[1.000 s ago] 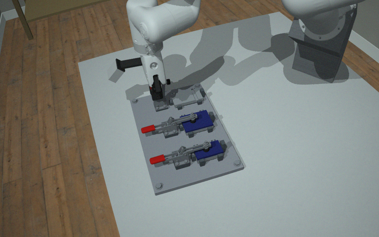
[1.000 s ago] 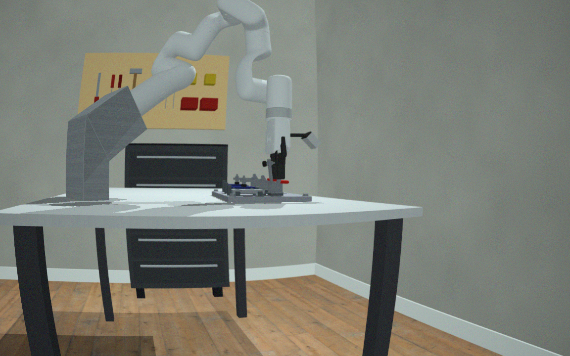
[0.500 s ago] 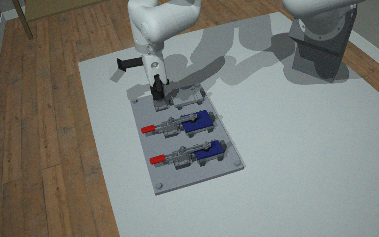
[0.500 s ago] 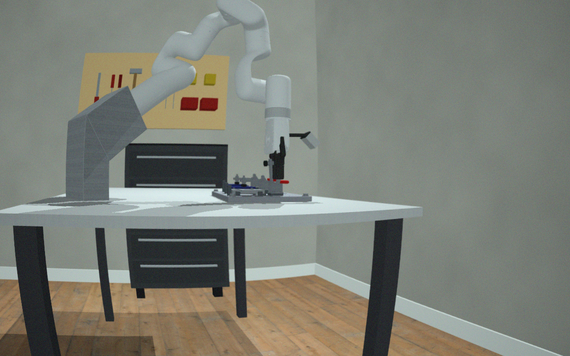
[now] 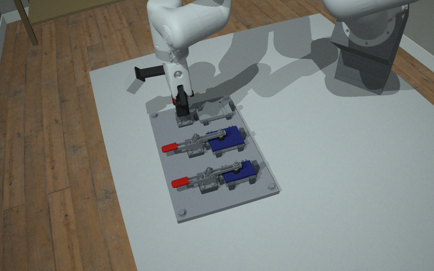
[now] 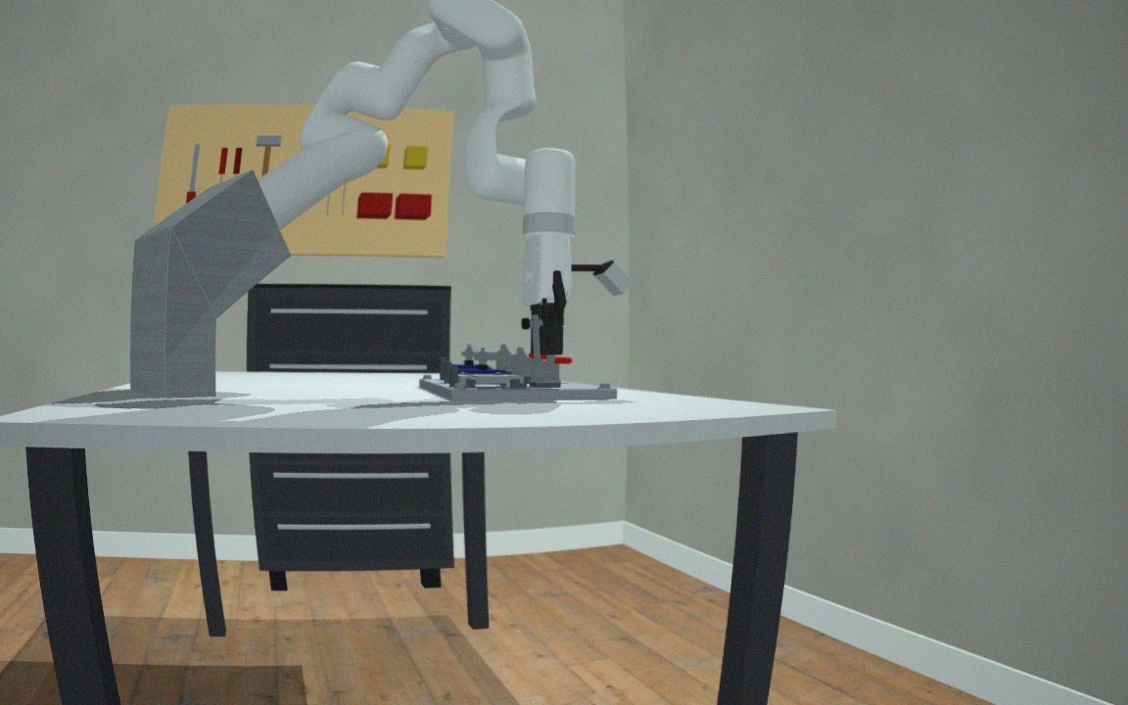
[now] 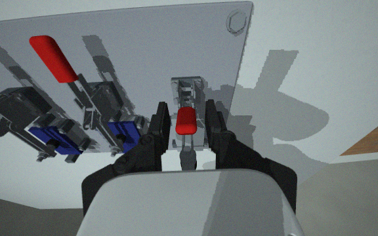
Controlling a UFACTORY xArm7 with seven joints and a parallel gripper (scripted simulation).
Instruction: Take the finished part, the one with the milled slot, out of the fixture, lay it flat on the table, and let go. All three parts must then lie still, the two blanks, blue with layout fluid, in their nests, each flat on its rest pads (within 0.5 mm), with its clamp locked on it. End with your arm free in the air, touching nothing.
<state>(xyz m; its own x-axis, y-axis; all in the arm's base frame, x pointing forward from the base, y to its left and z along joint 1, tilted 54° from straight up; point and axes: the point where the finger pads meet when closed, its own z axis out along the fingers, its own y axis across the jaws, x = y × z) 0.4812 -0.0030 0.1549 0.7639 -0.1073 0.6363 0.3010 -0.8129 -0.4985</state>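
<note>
Right now my hand is 2 cm above the toggle clamp. From my hand the other things lie so: grey finished part 9 cm behind, 4 cm to the right, 5 cm below; grey fixture plate 7 cm behind, 9 cm to the left, 7 cm below.
</note>
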